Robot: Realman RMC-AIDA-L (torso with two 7-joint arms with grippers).
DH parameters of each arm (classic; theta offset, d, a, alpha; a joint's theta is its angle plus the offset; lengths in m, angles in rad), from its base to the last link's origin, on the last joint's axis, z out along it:
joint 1: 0 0.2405 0 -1.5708
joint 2: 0 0 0 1.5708
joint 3: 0 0.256 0 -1.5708
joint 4: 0 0 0 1.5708
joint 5: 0 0.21 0 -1.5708
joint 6: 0 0 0 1.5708
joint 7: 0 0.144 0 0
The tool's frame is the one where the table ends.
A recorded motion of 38 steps. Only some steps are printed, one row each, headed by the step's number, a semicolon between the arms.
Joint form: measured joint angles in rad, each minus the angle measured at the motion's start. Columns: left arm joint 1, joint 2, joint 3, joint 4, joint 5, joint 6, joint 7; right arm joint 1, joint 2, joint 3, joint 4, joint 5, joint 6, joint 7.
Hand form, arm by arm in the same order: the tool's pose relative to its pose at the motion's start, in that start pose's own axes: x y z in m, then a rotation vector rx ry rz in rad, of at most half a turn. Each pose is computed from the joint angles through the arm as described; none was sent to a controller.
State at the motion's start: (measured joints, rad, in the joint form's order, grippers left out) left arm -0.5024 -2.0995 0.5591 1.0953 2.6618 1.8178 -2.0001; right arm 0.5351 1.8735 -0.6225 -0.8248 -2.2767 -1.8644 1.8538
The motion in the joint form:
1: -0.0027 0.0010 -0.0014 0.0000 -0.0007 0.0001 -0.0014; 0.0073 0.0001 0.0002 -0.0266 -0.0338 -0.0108 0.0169
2: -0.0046 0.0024 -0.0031 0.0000 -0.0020 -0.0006 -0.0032; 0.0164 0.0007 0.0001 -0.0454 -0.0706 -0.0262 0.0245
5: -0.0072 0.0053 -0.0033 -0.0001 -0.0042 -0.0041 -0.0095; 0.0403 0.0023 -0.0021 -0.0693 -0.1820 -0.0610 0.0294
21: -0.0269 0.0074 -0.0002 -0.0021 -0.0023 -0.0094 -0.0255; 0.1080 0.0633 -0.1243 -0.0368 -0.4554 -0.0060 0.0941
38: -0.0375 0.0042 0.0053 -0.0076 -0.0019 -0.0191 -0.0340; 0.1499 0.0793 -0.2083 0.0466 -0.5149 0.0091 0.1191
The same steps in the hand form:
1: 0.0011 -0.0001 -0.0005 0.0007 0.0020 0.0006; -0.0018 -0.0002 -0.0028 0.0159 0.0341 0.0007
2: 0.0020 -0.0005 -0.0011 0.0023 0.0050 -0.0001; -0.0028 0.0004 -0.0044 0.0231 0.0718 -0.0021
5: 0.0036 -0.0014 -0.0022 0.0072 0.0088 -0.0033; -0.0001 0.0007 -0.0064 0.0363 0.1825 0.0010
21: 0.0119 -0.0010 -0.0023 0.0120 0.0102 0.0008; 0.0131 -0.0032 0.0272 0.0860 0.5061 0.0457
38: 0.0166 0.0000 0.0003 0.0121 0.0107 0.0035; 0.0185 0.0011 0.0478 0.0467 0.6427 0.0497

